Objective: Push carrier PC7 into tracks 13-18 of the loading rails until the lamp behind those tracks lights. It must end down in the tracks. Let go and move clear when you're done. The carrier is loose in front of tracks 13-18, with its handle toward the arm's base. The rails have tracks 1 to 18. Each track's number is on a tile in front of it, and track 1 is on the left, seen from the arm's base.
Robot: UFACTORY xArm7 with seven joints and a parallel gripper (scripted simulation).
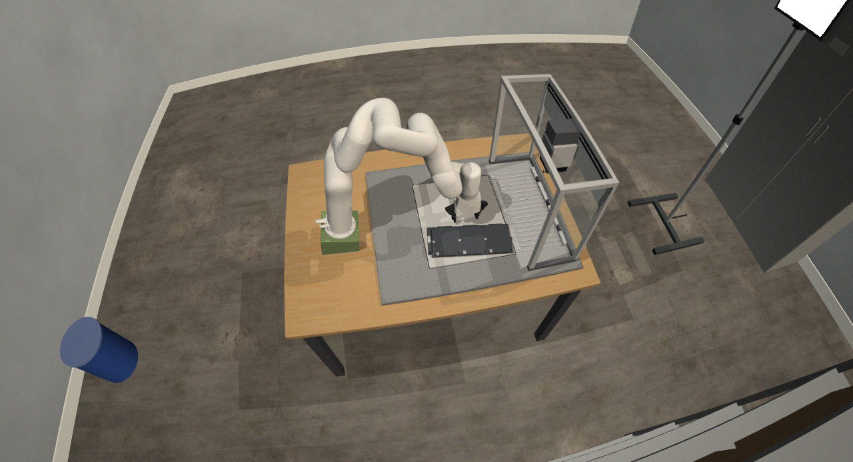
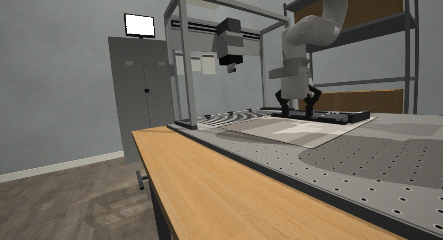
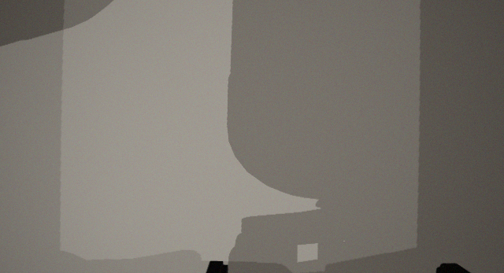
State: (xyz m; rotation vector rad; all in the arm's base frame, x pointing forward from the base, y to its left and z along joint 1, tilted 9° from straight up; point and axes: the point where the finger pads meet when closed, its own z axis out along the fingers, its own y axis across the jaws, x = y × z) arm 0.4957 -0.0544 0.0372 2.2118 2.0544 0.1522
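The carrier PC7 lies 10 mm behind my hand, 100 mm to the right of it and 10 mm below it. Also, from my hand: dark pipetting head: 340 mm ahead, 10 mm to the right, 320 mm above.
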